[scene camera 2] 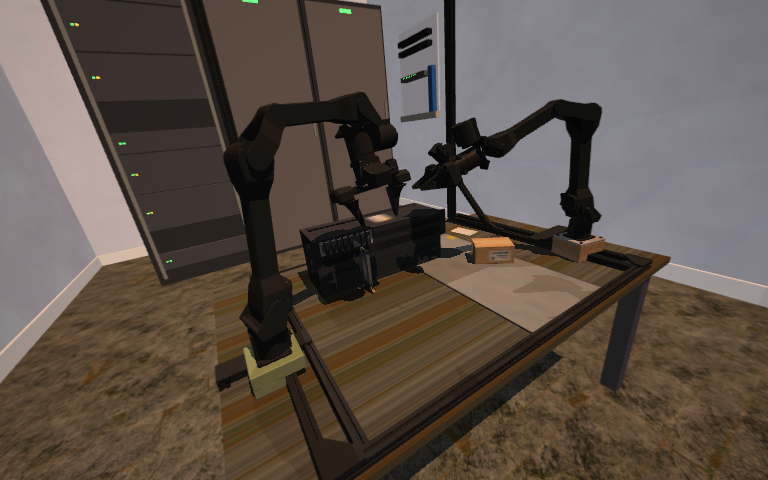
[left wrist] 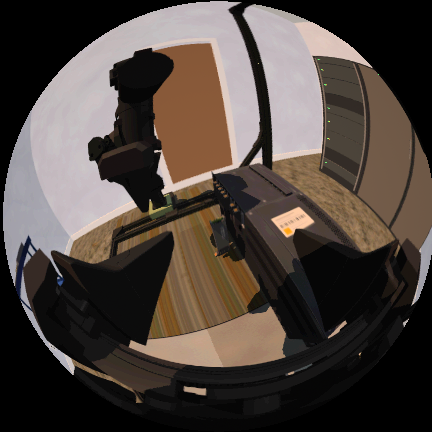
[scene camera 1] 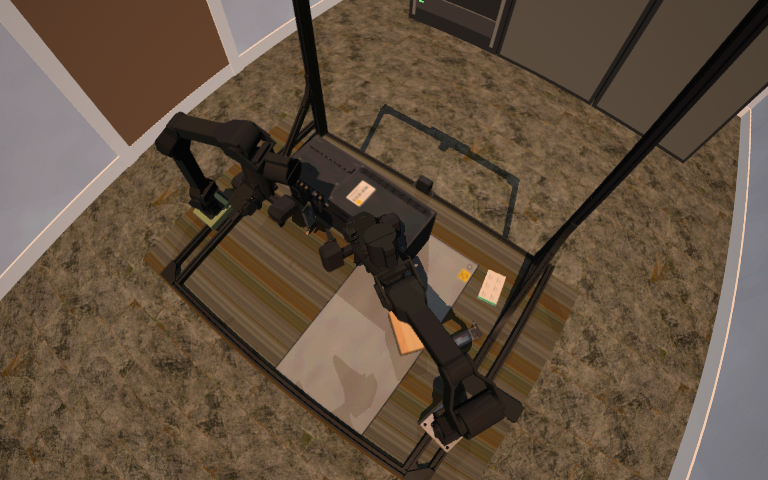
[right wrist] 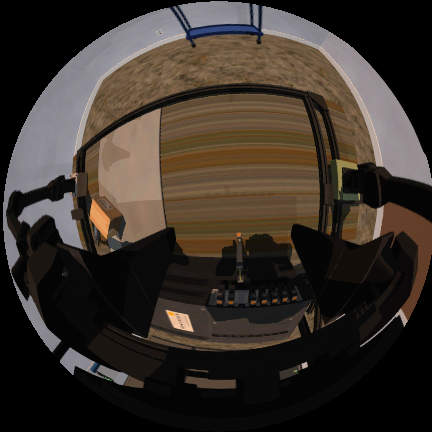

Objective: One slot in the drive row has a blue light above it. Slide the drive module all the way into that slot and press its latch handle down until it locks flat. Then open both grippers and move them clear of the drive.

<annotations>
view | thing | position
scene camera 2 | my left gripper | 416, 188
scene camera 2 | my right gripper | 380, 221
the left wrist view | my left gripper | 235, 236
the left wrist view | my right gripper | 148, 198
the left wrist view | grey mat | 256, 336
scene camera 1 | my left gripper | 343, 221
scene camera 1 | my right gripper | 270, 217
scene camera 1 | grey mat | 347, 361
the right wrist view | my right gripper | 235, 232
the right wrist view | grey mat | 128, 171
</annotations>
